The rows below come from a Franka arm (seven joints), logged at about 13 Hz.
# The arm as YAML. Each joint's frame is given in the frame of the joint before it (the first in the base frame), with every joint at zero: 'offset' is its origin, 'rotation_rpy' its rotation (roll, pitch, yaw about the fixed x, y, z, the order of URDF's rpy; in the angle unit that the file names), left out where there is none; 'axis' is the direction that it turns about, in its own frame. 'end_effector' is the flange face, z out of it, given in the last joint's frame.
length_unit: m
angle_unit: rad
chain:
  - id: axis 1
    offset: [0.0, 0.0, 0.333]
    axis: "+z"
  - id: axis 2
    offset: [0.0, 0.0, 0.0]
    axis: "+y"
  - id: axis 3
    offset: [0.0, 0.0, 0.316]
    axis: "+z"
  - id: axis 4
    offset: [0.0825, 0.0, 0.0]
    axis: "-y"
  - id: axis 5
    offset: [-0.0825, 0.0, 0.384]
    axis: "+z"
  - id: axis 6
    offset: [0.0, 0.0, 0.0]
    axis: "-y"
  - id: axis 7
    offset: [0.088, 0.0, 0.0]
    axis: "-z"
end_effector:
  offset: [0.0, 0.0, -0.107]
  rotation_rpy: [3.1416, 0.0, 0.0]
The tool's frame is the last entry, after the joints.
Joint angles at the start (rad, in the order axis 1, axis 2, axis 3, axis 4, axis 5, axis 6, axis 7):
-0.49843 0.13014 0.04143 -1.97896 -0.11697 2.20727 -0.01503
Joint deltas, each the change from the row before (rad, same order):
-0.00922 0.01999 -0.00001 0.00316 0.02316 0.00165 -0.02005
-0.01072 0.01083 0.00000 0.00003 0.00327 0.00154 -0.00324
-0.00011 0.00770 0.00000 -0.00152 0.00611 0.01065 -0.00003
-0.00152 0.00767 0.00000 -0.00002 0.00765 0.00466 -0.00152
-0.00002 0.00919 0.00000 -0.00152 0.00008 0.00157 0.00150
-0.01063 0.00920 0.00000 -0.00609 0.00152 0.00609 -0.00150
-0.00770 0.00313 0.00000 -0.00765 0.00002 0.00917 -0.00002
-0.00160 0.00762 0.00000 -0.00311 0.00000 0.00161 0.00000
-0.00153 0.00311 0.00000 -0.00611 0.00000 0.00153 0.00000
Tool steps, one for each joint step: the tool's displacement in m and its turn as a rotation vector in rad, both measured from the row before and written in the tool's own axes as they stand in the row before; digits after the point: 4 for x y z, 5 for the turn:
0.0009 0.0039 0.0109 0.02005 -0.01531 0.00166
-0.0003 0.0058 0.0068 0.00320 -0.00985 0.00868
0.0009 -0.0004 0.0043 0.00561 0.00169 0.00319
0.0005 0.0004 0.0042 0.00677 -0.00282 0.00423
-0.0002 -0.0003 0.0060 0.00129 -0.00905 0.00101
-0.0016 0.0057 0.0080 0.00205 -0.00965 0.00921
-0.0015 0.0041 0.0047 0.00032 -0.00197 0.00707
-0.0008 0.0006 0.0058 0.00110 -0.00912 0.00104
-0.0016 0.0005 0.0044 0.00081 -0.00771 0.00102

